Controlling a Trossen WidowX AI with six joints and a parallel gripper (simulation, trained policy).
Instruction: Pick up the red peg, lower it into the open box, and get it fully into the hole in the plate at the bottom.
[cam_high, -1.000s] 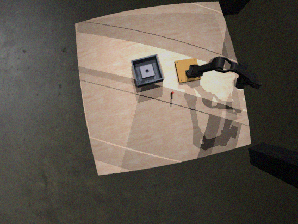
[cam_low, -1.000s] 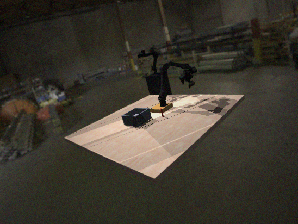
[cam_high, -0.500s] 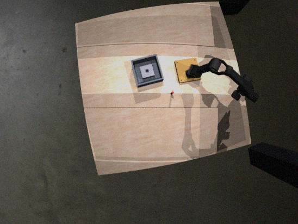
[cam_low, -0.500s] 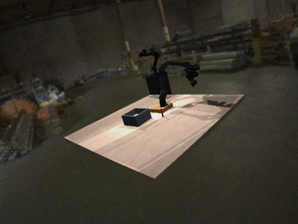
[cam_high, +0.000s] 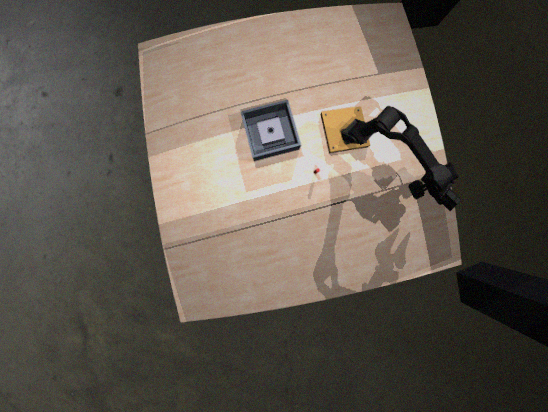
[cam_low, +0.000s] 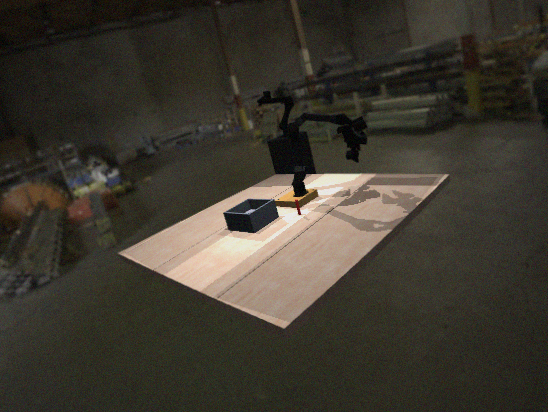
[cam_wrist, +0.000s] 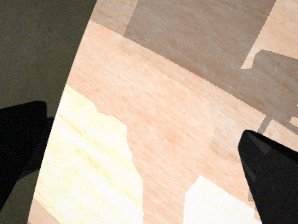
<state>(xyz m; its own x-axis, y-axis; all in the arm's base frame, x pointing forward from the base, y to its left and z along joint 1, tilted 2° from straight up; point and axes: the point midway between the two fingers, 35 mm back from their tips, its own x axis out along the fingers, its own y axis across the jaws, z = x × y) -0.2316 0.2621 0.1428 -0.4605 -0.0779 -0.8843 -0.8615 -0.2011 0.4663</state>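
My gripper tip is 42 cm short of the red peg, 15 cm to the left of it and 12 cm above it. Round my gripper tip: grey plate: 55 cm ahead, 35 cm to the right, 12 cm below; dark box: 55 cm ahead, 35 cm to the right, 14 cm below.
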